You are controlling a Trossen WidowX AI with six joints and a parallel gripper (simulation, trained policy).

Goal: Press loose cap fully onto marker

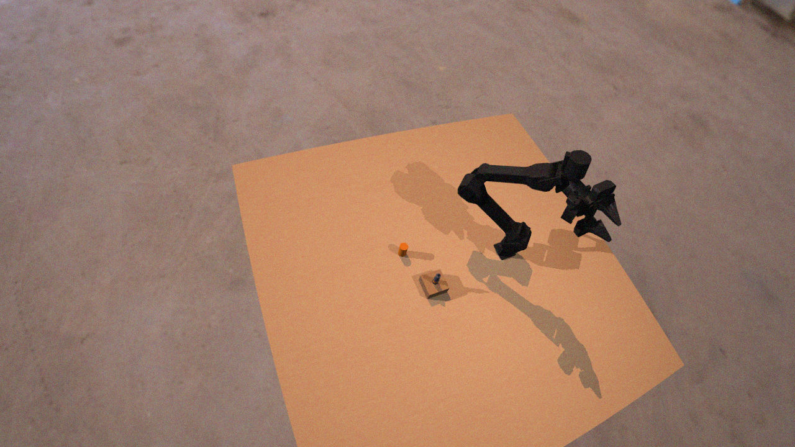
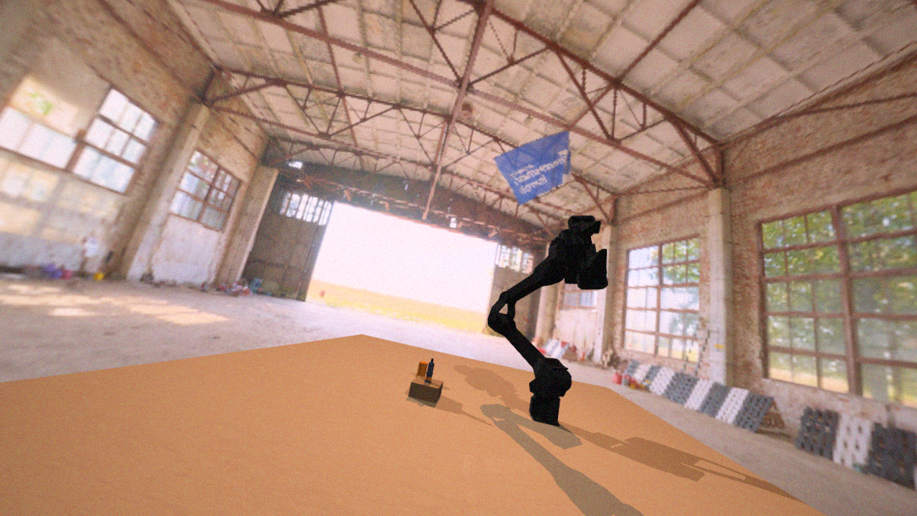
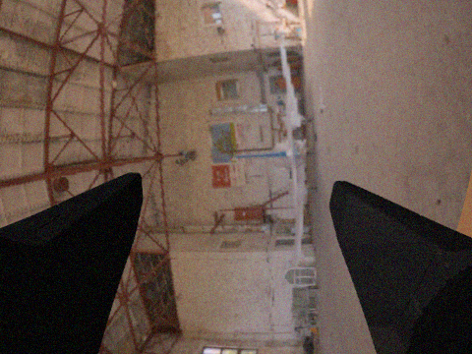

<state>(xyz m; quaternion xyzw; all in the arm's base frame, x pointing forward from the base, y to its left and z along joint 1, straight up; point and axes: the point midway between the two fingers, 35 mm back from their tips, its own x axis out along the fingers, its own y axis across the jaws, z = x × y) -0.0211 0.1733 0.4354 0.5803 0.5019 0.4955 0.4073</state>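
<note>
Right now the orange cap is 42 cm below my gripper tip, 38 cm ahead of it and 31 cm to the right of it. Also, from my gripper tip: brown holder block: 42 cm below, 33 cm ahead, 17 cm to the right.
</note>
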